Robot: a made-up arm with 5 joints. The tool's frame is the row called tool.
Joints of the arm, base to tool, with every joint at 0 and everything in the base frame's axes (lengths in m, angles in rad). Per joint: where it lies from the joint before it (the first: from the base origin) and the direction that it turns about. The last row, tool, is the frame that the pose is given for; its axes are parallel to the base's.
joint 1: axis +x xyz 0 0 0.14
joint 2: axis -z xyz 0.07 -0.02 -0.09
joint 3: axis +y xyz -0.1 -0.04 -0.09
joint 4: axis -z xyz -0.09 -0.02 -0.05
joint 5: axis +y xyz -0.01 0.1 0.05
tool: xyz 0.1 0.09 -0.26
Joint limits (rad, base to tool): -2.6..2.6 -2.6..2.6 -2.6..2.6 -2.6..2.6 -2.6..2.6
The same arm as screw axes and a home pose.
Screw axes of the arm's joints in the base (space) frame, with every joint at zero. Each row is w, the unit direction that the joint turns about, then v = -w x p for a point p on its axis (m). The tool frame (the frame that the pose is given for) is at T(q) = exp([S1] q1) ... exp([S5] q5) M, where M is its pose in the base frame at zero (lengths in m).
S1 = (1, 0, 0, 0, 0.14, 0)
S2 = (0, 0, -1, 0.02, 0.07, 0)
S3 = (0, 1, 0, 0.04, 0, -0.03)
S4 = (0, 0, -1, 0.08, -0.12, 0)
S5 = (0, 1, 0, 0.04, 0, -0.13)
M =
1 0 0 -0.03
0 1 0 0.11
0 0 1 -0.3
0 0 0 1
Joint limits (deg, base to tool): -148.97..148.97 -148.97..148.97 -148.97..148.97 -148.97..148.97 -148.97..148.97

